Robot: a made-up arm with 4 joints.
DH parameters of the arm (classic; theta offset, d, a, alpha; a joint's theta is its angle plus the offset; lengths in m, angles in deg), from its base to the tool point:
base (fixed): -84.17 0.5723 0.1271 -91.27
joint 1: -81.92 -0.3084 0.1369 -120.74
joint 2: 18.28 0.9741 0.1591 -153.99
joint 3: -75.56 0.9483 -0.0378 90
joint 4: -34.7 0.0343 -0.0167 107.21
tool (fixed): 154.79 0.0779 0 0
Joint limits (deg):
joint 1: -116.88..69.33
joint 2: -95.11..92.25
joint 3: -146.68..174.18
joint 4: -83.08..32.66
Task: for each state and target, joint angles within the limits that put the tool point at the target. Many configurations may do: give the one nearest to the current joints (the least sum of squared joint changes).
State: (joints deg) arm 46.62 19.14 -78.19 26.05
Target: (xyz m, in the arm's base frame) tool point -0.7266 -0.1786 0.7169
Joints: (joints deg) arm 18.38 19.68 -78.00 10.23
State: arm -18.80 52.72 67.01 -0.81
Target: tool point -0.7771 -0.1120 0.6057
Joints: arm -31.85 0.74 101.39 -18.62
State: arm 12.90 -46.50 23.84 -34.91
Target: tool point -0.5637 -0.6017 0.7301
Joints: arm 65.80 -58.37 72.21 -27.39
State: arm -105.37 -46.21 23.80 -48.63
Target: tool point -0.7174 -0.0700 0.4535
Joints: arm -108.08 -14.02 63.96 -44.22
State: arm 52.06 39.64 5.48 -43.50
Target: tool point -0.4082 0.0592 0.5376
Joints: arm 69.33 76.85 6.36 -82.22
